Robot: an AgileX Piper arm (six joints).
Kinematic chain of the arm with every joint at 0, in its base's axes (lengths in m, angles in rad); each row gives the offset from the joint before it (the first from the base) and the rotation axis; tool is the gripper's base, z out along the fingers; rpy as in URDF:
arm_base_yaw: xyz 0 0 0.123 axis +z
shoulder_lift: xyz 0 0 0 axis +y
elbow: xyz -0.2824 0 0.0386 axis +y
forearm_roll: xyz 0.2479 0 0.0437 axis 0.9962 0 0.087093
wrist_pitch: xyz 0 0 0 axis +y
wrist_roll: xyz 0.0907 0 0.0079 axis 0.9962 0 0.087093
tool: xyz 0 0 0 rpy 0 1.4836 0
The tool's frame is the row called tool.
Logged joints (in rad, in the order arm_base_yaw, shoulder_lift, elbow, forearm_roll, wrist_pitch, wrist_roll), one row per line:
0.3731, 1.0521, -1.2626, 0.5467, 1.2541, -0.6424
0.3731, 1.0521, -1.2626, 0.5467, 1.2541, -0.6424
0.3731, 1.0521, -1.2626, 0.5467, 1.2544, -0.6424
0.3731, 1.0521, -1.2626, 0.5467, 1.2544, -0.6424
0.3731, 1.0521, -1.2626, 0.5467, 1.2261, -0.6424
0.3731, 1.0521, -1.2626, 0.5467, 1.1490, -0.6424
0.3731, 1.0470, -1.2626, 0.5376, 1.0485, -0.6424
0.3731, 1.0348, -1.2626, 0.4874, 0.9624, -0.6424
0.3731, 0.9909, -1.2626, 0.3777, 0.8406, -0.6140
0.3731, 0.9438, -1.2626, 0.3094, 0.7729, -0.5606
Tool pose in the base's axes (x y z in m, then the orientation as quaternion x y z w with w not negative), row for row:
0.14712, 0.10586, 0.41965, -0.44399, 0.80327, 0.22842, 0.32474
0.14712, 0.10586, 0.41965, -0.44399, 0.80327, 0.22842, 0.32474
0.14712, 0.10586, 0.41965, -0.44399, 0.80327, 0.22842, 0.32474
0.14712, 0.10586, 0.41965, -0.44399, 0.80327, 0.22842, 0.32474
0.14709, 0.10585, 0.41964, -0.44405, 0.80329, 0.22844, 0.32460
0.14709, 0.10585, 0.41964, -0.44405, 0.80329, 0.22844, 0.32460
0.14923, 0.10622, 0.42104, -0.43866, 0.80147, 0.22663, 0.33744
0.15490, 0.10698, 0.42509, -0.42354, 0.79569, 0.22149, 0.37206
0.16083, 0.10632, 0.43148, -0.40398, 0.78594, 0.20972, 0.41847
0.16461, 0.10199, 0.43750, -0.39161, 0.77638, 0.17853, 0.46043
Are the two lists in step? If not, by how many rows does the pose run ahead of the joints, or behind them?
The pose runs 2 rows behind the joints: the pose in row i belongs to the joints in row i - 2.
